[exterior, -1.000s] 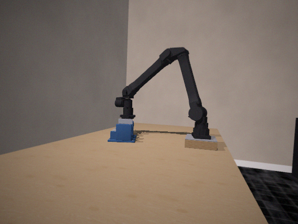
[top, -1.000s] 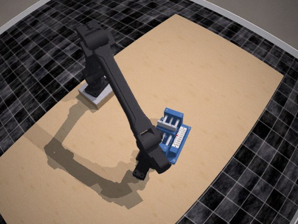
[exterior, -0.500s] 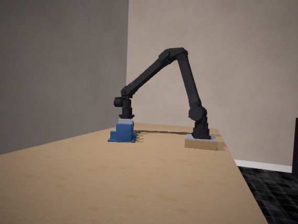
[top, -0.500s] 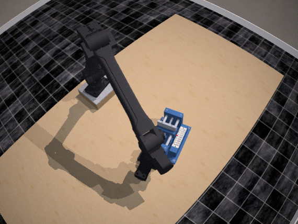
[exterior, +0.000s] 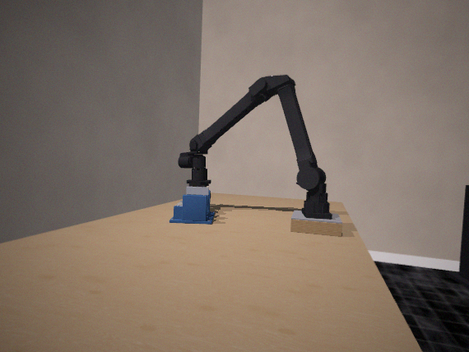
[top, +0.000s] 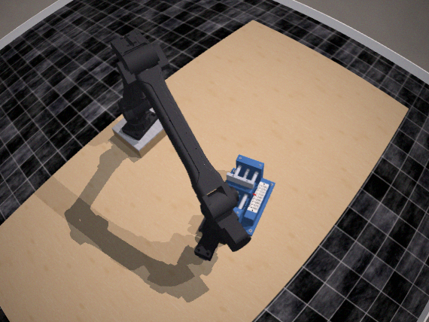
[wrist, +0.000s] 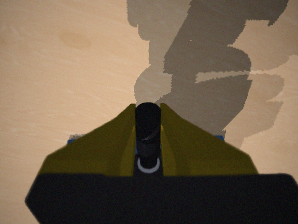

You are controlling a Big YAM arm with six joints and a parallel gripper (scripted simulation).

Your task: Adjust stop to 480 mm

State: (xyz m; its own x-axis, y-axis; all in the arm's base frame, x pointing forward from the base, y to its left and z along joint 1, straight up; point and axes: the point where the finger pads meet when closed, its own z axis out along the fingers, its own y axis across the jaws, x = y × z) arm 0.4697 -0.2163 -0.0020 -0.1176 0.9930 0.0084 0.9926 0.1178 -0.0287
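The black handwheel is 3 cm to the left of my hand, 1 cm behind it and 1 cm above it. Round my hand: sliding stop block (17 cm to the left, 4 cm above, 2 cm behind); then black handwheel handle (1 cm to the left).
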